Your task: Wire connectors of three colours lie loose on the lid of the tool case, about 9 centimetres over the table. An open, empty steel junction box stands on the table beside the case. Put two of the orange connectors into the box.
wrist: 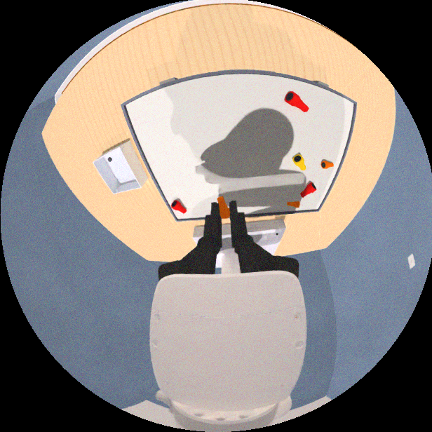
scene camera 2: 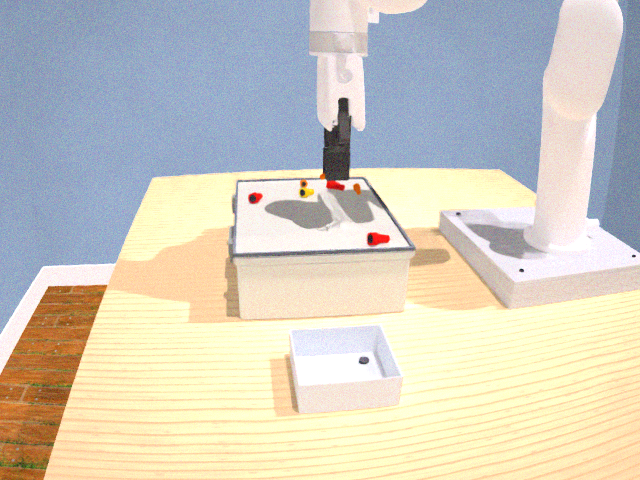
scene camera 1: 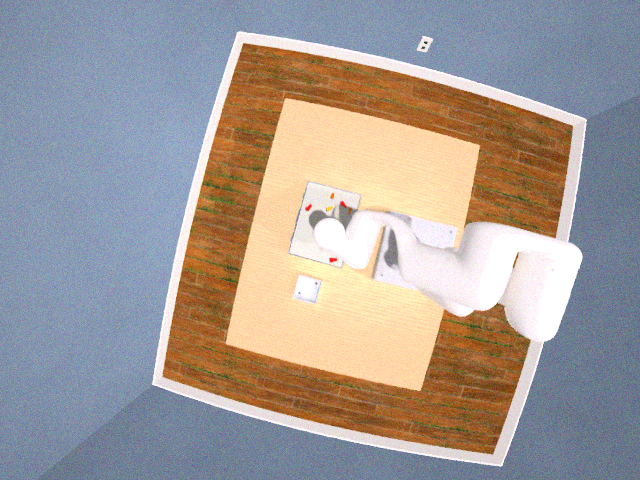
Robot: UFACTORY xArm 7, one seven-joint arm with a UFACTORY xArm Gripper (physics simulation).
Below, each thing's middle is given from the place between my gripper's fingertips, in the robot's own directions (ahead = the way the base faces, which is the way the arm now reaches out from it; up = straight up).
The steel junction box (scene camera 2: 339, 368) lies 7 cm ahead of my hand, 23 cm to the left of it and 13 cm below it. From my hand the other things lie so: tool case (scene camera 2: 296, 257) (2 cm ahead, 5 cm to the right, 10 cm below).
